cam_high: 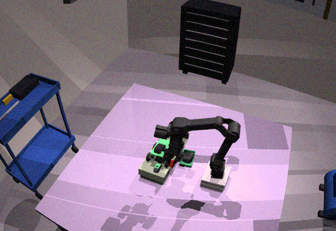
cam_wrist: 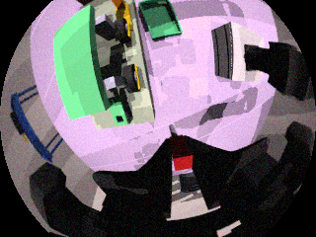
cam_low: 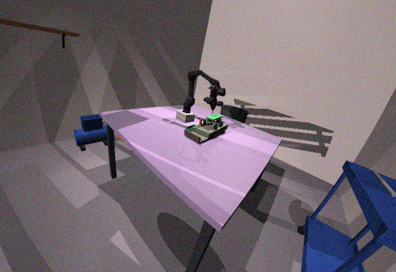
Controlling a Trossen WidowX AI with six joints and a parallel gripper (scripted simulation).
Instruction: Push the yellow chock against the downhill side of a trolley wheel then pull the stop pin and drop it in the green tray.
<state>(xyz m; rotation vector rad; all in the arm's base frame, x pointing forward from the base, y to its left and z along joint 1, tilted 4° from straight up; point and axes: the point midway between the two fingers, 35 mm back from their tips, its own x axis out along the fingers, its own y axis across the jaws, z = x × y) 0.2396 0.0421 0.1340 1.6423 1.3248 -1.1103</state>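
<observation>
Now: gripper tip 60 mm past the green tray, 200 mm to the left of it and 180 mm above it. Round my gripper tip: green-topped trolley (80 mm ahead, 130 mm to the right, 60 mm below); then red-headed stop pin (right at my gripper tip); then grey ramp block (80 mm ahead, 130 mm to the right, 130 mm below).
</observation>
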